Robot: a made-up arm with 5 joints.
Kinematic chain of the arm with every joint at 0, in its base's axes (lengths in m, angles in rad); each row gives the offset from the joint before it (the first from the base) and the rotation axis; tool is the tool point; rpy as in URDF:
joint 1: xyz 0 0 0.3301 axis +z
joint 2: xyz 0 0 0 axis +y
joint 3: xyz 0.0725 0 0.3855 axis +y
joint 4: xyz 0.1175 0 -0.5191 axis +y
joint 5: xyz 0.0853 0 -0.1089 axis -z
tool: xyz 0 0 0 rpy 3.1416 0 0
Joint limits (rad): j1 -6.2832..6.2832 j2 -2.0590..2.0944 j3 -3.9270..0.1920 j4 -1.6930..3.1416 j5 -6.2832..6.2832
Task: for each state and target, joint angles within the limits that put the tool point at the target. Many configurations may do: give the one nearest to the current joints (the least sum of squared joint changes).
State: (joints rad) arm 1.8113 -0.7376 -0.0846 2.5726 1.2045
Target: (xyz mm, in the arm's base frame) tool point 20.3 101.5 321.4
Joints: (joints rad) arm 1.3734 -0.7700 -0.0108 2.6471 1.2045
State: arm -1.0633 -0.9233 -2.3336 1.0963 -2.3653
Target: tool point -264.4 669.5 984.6
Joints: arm -1.1947 -1.4103 -2.2732 1.3336 -2.3653
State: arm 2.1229 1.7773 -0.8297 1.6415 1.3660
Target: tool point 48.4 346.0 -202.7
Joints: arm 1.4318 1.2353 -1.1698 1.6758 1.3660
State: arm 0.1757 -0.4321 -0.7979 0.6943 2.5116
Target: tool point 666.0 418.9 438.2
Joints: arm 0.5615 0.2472 -1.2414 0.5642 2.5116
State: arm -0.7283 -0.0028 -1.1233 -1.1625 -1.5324
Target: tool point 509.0 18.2 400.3
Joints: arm 0.0357 0.0356 -0.4858 -1.3045 -1.5324
